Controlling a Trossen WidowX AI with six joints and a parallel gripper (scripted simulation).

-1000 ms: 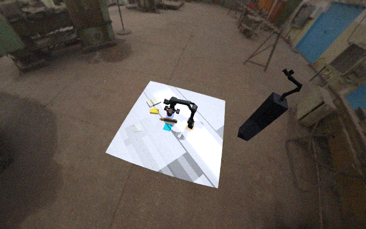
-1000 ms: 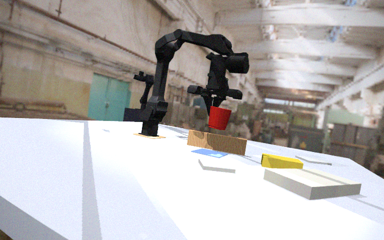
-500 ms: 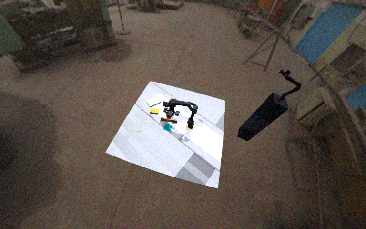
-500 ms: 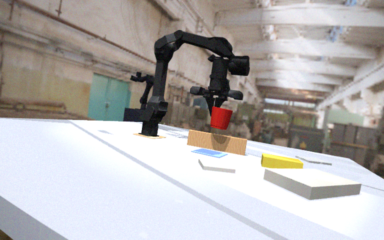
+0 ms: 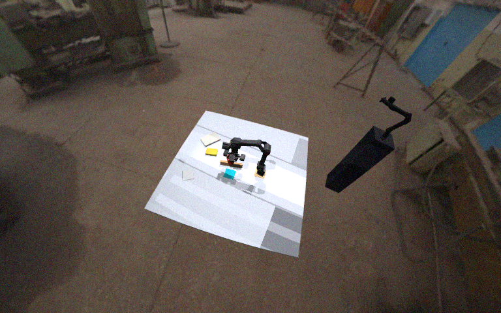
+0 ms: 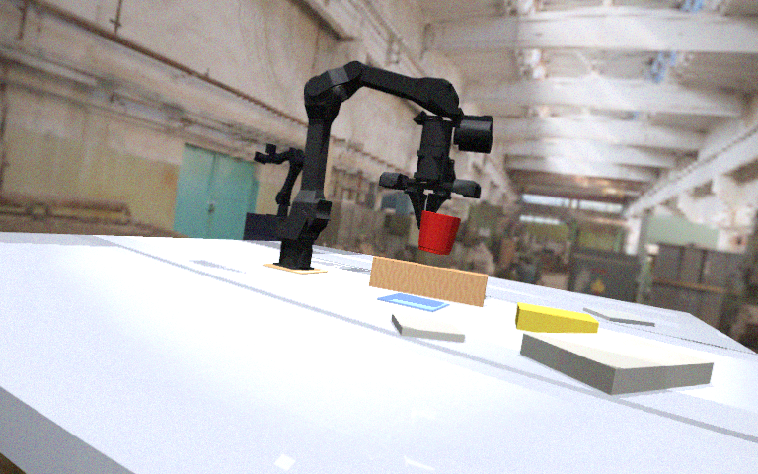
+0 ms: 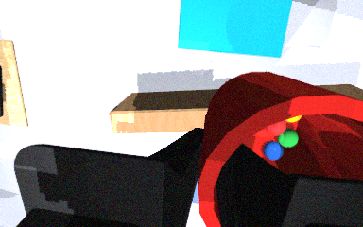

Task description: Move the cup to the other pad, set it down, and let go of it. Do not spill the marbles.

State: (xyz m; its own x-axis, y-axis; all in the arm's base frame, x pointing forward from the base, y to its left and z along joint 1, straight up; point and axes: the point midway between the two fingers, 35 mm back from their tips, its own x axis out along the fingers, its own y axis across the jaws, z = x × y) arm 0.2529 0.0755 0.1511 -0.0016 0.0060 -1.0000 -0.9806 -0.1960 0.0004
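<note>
Now: the blue marble 4 cm ahead of my gripper tip, 1 cm to the right of it and 2 cm below it. From my gripper tip the other things lie so: green marble 5 cm ahead, 2 cm below; wooden wall 3 cm ahead, 1 cm to the right, 10 cm below; red cup 3 cm ahead.
</note>
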